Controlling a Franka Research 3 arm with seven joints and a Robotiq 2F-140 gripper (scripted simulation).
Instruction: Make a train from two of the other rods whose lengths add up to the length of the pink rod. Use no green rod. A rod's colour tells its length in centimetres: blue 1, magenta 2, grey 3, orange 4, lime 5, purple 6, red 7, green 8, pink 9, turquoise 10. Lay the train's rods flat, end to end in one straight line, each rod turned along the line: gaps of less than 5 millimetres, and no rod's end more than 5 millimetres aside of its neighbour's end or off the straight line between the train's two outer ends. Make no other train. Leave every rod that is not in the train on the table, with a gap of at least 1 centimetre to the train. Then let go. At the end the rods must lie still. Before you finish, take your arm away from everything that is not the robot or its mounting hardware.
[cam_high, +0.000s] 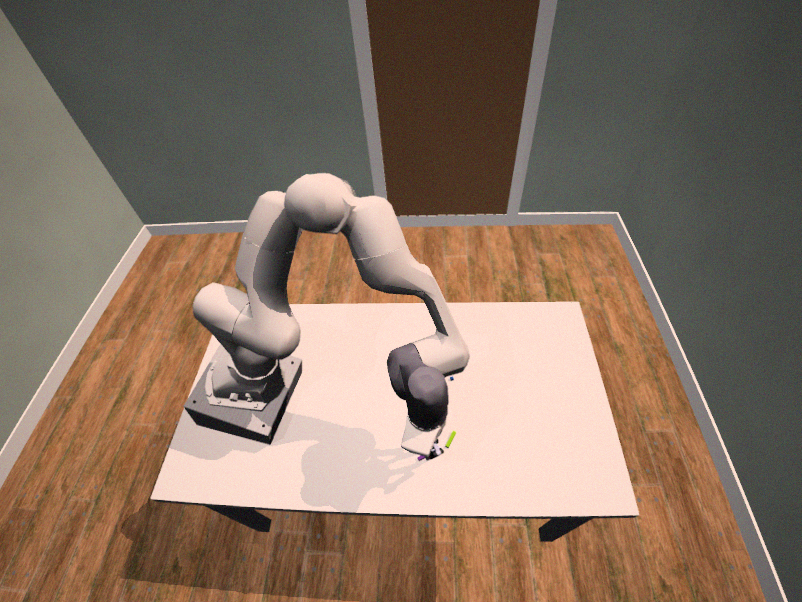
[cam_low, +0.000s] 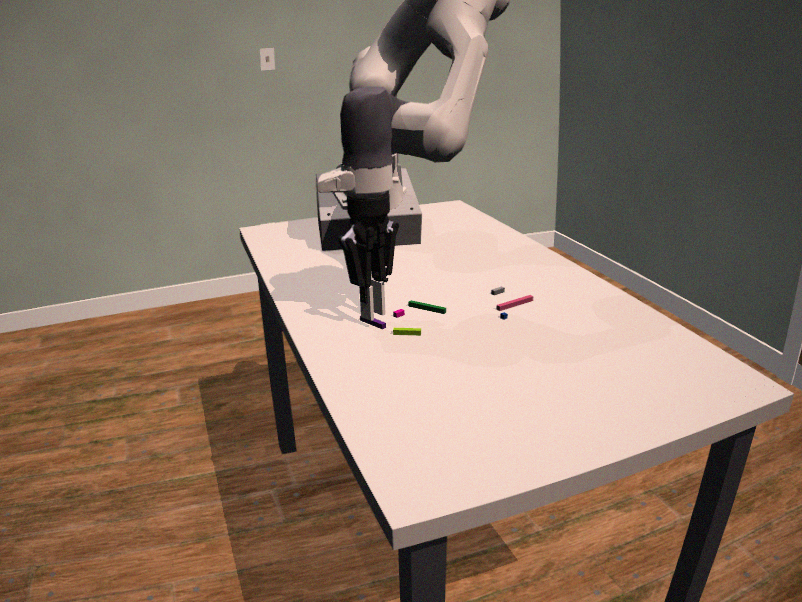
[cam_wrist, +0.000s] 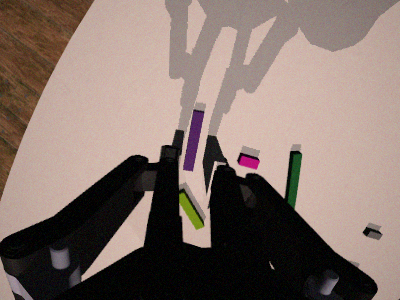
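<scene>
My hand is 50 mm above the purple rod. The rest, counted from my hand: lime rod: 70 mm ahead, 30 mm to the left, 50 mm below; then magenta rod: 60 mm to the left, 50 mm below; then green rod: 120 mm to the left, 50 mm below.
</scene>
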